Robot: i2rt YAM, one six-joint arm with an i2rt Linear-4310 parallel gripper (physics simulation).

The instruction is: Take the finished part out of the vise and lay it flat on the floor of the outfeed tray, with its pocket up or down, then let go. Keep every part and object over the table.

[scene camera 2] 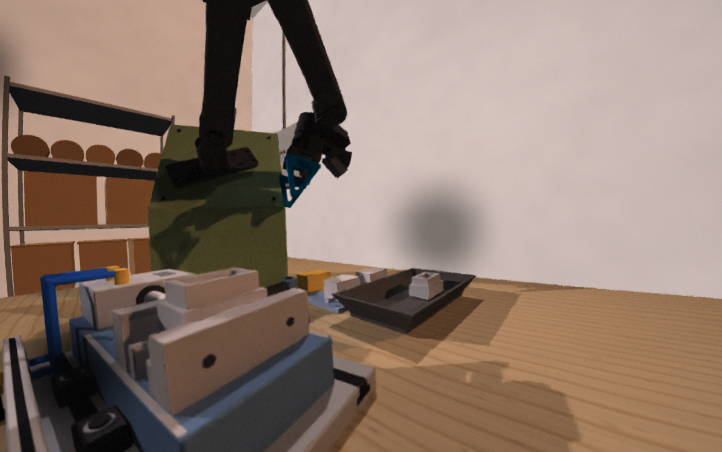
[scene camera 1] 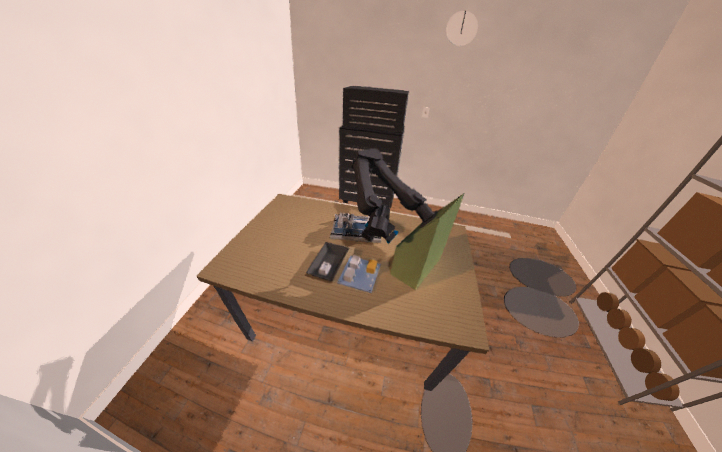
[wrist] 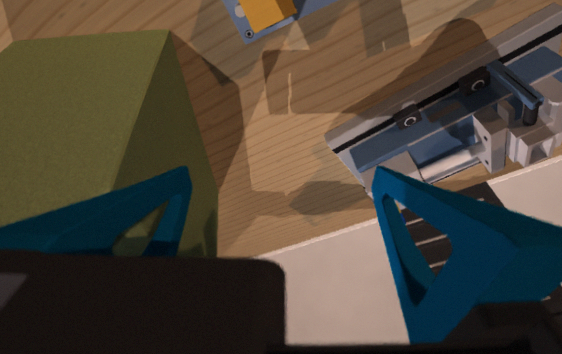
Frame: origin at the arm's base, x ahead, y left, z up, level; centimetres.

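Seen in the pictures: gripper, fingertip midpoint: (scene camera 2: 290,202) (scene camera 1: 380,237) (wrist: 281,176); arm's base, origin of the base link: (scene camera 2: 215,167) (scene camera 1: 430,219).
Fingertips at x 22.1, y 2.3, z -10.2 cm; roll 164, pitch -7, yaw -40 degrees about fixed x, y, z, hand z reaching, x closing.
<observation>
Offsets run from my fingertips to a thing's middle. "spot": to the spot under its first point.
The vise @[dy -28.2, dx +11.0, dz -14.6 cm] (scene camera 1: 347,226) (scene camera 2: 266,386) (wrist: 370,154) stands on the table. The finished part @[dy -28.4, dx +17.9, dz -9.8 cm] (scene camera 2: 213,287), a pale stepped block with its pocket up, sits between the vise jaws in scene camera 2; I cannot tell it apart surely from the jaws in the wrist view. The black outfeed tray (scene camera 1: 331,256) (scene camera 2: 375,315) holds one pale part @[dy +6.1, dx +26.5, dz -16.6 cm] (scene camera 1: 324,267) (scene camera 2: 426,285) on its floor. My gripper (wrist: 281,176) is open and empty, its blue fingers wide apart. It hangs above the table between the vise and the green panel, off to the side of the vise.
The green slanted panel (scene camera 1: 420,250) (scene camera 2: 218,234) (wrist: 85,110) stands close to my left finger. A blue plate @[dy +6.1, dx +8.8, dz -19.2 cm] (scene camera 1: 363,285) (wrist: 320,6) beside the tray carries pale blocks and an orange block @[dy +3.2, dx +3.0, dz -17.0 cm] (scene camera 1: 372,265) (scene camera 2: 313,280) (wrist: 265,15). A blue handle @[spot: dy -34.3, dx +3.0, dz -12.0 cm] (scene camera 2: 51,319) rises at the vise's end.
</observation>
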